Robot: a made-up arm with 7 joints.
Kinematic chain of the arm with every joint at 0, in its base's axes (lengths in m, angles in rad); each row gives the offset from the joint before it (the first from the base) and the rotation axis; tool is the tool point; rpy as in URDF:
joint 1: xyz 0 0 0.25 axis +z
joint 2: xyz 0 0 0 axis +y
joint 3: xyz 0 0 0.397 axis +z
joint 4: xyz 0.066 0 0 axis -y
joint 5: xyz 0.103 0 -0.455 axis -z
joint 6: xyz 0 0 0 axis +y
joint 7: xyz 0.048 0 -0.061 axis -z
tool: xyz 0 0 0 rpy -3.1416 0 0
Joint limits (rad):
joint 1: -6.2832..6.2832
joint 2: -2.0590..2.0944
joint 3: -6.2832..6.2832
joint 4: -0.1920..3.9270
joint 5: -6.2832..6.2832
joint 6: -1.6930..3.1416
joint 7: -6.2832..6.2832
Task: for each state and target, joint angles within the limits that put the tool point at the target. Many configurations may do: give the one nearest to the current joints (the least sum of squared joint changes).
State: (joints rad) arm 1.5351 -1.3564 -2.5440 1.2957 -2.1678 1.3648 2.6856
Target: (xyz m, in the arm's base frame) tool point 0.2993 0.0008 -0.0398
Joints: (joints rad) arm 1.6631 -1.4557 -2.2519 0.4730 -2.1223 1.2855 2.6856
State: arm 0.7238 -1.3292 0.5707 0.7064 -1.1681 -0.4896 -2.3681
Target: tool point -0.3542 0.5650 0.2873
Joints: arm 0.0133 -1.6925 1.3254 1.1934 -1.1182 -0.4160 -2.3681
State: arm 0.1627 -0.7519 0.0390 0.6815 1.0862 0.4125 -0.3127
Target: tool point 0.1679 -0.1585 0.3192
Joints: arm -0.3386 -0.9104 -0.3427 0.0460 1.1515 0.2848 -0.3127
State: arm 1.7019 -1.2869 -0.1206 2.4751 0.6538 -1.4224 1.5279
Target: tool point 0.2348 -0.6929 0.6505
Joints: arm 1.7970 -1.3326 -0.1535 2.4109 0.6862 -1.5490 1.5279
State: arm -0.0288 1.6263 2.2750 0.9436 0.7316 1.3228 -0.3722
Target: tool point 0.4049 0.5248 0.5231
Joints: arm 0.0734 1.7039 2.1131 1.4394 0.7568 1.2046 -0.3722
